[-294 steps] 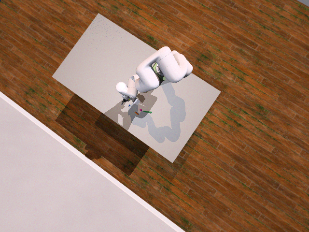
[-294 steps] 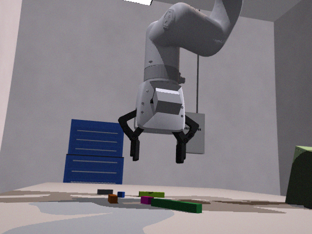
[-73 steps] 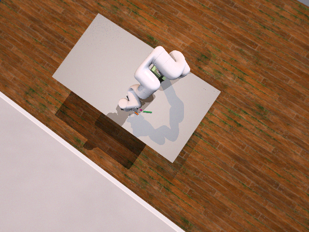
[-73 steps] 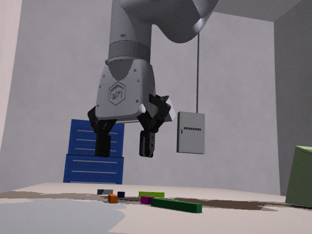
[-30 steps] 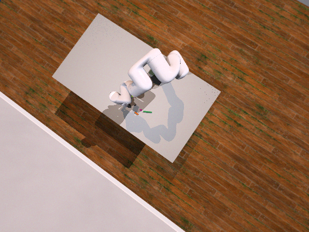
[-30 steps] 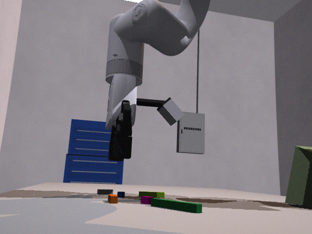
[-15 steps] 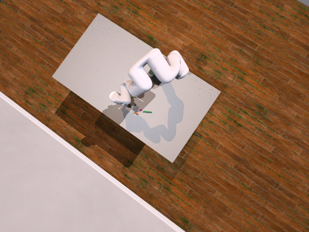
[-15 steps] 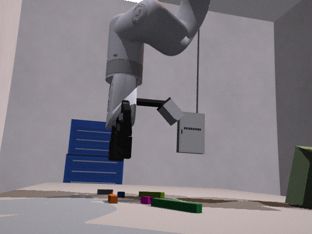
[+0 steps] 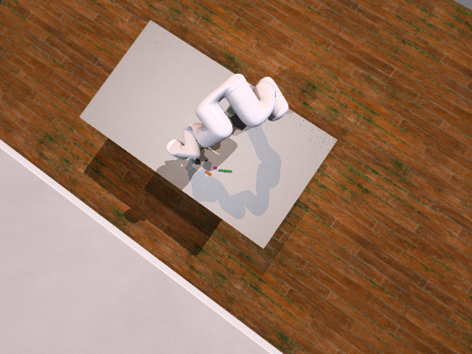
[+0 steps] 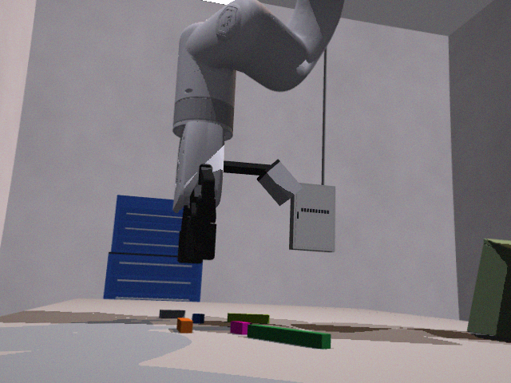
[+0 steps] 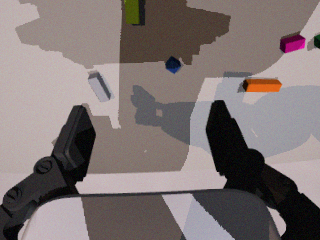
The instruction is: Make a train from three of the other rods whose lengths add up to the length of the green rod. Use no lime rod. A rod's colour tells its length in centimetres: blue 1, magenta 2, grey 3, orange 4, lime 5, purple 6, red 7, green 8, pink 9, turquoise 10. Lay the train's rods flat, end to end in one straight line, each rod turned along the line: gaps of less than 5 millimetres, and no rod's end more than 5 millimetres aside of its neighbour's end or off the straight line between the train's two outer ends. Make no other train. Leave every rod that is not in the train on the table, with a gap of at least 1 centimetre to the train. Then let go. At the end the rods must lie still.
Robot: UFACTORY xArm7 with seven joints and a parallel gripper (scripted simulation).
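The blue rod is 1 cm behind my hand, 2 cm to the left of it and 7 cm below it. From my hand the other things lie so: orange rod: 12 cm to the left, 7 cm below; lime rod: 7 cm behind, 2 cm to the right, 7 cm below; grey rod: 2 cm ahead, 5 cm to the right, 7 cm below.
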